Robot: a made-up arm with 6 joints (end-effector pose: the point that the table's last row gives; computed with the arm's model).
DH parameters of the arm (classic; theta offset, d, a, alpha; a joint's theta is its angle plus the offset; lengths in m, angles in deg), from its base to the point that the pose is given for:
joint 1: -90 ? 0.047 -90
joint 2: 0 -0.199 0.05 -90
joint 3: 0 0.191 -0.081 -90
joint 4: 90 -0.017 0.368 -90
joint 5: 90 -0.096 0.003 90
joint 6: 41.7 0 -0.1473 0
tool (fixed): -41.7 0.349 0 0
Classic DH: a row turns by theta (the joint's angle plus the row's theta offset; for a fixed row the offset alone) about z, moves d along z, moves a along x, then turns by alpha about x.
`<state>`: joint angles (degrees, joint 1 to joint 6).
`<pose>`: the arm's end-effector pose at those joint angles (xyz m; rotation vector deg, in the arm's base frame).
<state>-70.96 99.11 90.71 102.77 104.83 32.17</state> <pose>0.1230 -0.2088 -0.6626 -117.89 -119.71 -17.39</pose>
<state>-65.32 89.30 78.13 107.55 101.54 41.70</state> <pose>0.1353 -0.2868 -0.5648 -126.54 -126.93 6.56</pose>
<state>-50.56 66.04 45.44 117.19 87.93 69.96</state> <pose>0.3157 -0.2550 -0.2871 87.69 99.87 -30.71</pose>
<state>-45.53 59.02 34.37 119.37 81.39 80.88</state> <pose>0.3870 -0.1573 -0.2195 71.45 91.96 -23.42</pose>
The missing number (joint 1, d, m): -0.253
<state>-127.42 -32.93 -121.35 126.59 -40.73 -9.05</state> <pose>-0.2732 0.9389 -0.2262 -87.24 -14.62 52.53</pose>
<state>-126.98 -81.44 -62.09 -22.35 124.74 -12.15</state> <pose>-0.0976 -0.0945 -0.4493 -72.62 -136.42 10.50</pose>
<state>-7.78 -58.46 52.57 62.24 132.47 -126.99</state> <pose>0.1153 -0.2814 -0.2280 38.57 -35.80 61.82</pose>
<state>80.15 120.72 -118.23 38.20 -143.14 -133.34</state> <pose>-0.2809 -0.2180 -0.4424 -67.20 -53.96 -7.69</pose>
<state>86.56 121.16 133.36 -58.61 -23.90 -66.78</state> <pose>0.3539 -0.4011 0.0793 -62.88 51.05 -128.34</pose>
